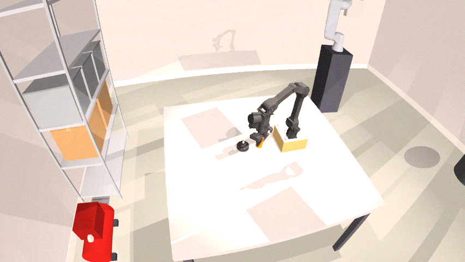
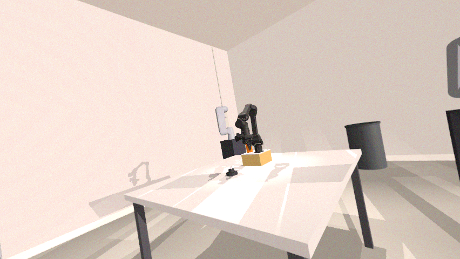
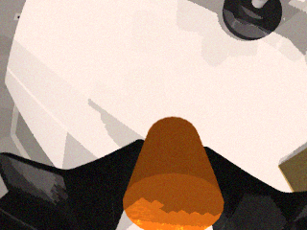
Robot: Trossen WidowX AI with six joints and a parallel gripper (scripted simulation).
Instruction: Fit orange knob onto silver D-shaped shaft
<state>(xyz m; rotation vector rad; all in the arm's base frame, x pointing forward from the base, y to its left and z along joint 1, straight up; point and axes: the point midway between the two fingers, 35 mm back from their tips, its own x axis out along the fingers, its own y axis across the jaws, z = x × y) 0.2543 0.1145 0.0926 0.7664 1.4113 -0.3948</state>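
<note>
Now: the dark round pedestal 6 cm ahead of my gripper tip, 15 cm to the right of it and 13 cm below it. Round my gripper tip: orange knob (1 cm to the right, 3 cm above).
</note>
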